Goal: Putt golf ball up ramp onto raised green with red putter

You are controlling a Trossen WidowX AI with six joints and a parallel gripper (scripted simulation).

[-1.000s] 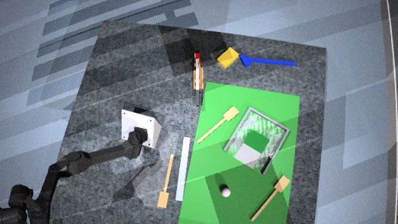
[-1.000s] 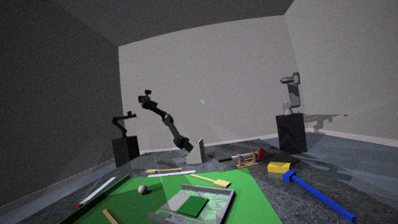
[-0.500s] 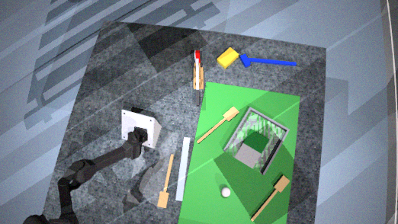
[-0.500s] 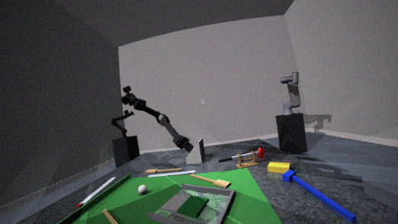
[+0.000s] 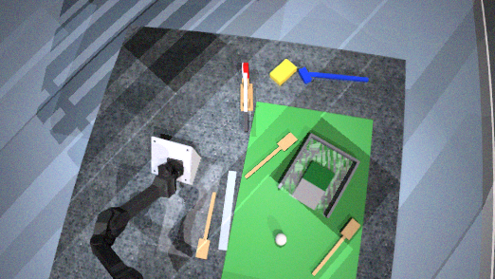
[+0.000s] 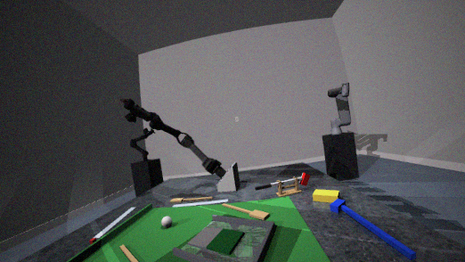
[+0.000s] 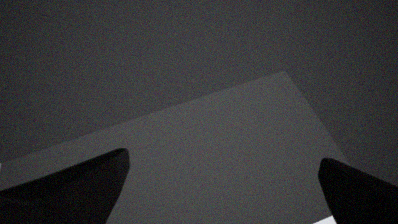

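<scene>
Now: gripper tip 89 cm to the right of the red putter and 59 cm above it. From my gripper tip the other things lie so: white golf ball: 62 cm below, 38 cm to the left, 26 cm ahead; then wooden rack: 91 cm to the left, 61 cm below; then green mat: 64 cm below, 54 cm to the left, 30 cm ahead.
</scene>
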